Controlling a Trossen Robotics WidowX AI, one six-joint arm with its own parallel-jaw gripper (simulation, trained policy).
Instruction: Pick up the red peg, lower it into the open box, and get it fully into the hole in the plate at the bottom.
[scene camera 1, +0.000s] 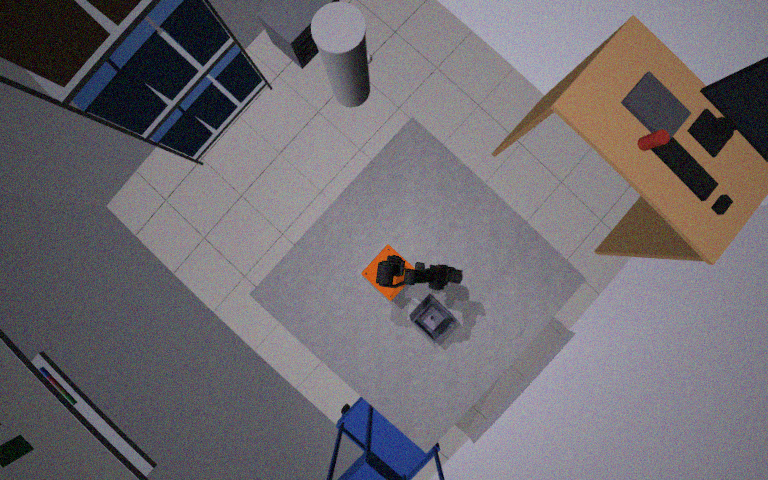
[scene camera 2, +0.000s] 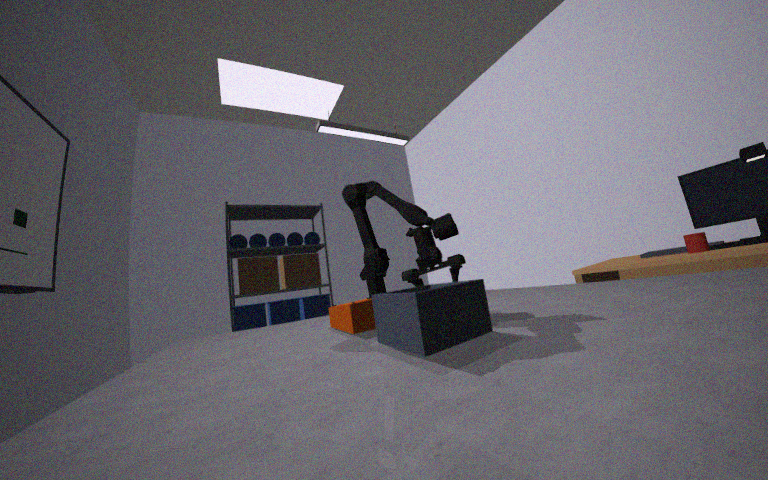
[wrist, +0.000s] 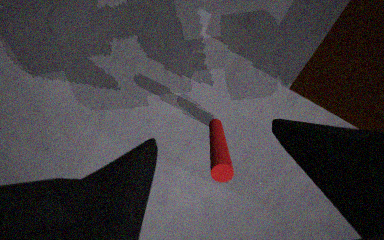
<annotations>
red peg: wrist 222, 170; not seen in scene camera 1 (hidden by my gripper); not seen in scene camera 2 (hidden by a dark grey box)
</annotations>
